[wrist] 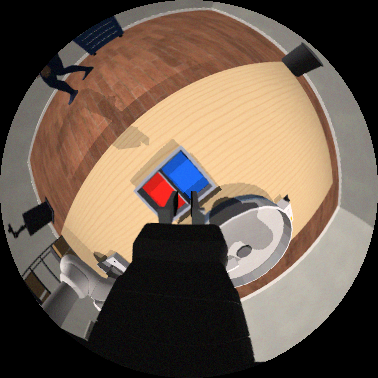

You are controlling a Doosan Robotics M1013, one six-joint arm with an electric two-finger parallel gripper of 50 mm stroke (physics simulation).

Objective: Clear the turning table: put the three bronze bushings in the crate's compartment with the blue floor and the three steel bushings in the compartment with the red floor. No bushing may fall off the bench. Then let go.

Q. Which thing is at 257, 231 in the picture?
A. A turning table.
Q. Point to a crate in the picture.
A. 179, 171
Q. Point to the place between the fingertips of my gripper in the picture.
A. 184, 197
